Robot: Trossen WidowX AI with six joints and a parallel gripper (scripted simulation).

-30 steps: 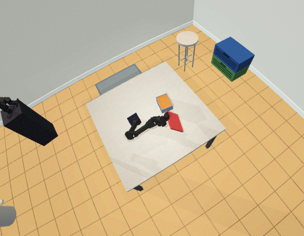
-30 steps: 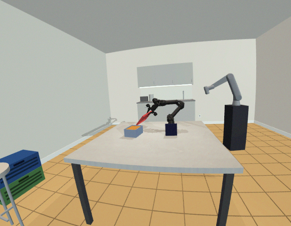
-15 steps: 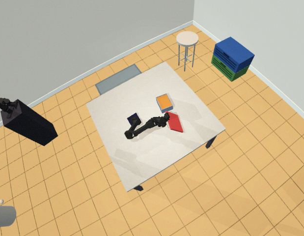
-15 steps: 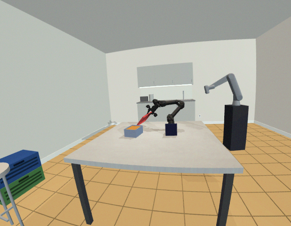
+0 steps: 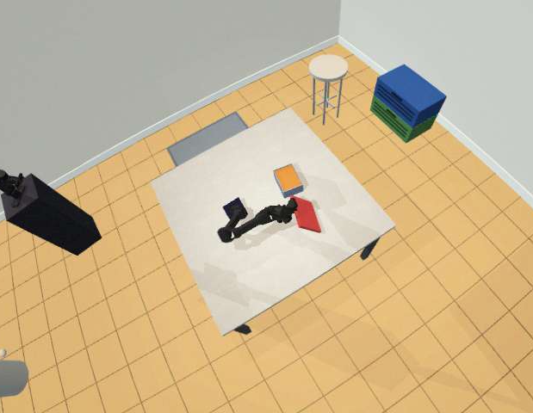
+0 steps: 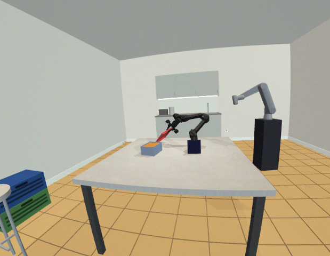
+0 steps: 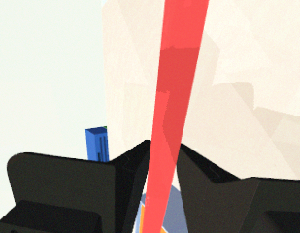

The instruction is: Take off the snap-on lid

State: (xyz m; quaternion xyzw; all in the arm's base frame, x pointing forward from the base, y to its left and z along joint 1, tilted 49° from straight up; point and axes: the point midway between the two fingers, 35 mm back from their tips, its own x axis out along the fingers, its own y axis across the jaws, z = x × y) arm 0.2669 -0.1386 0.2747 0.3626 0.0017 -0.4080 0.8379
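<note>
Now: the lid 5 cm ahead of my gripper tip, 3 cm to the right of it and 6 cm below it. The rest, counted from my gripper tip: storage box (15 cm ahead, 27 cm to the left, 12 cm below).
</note>
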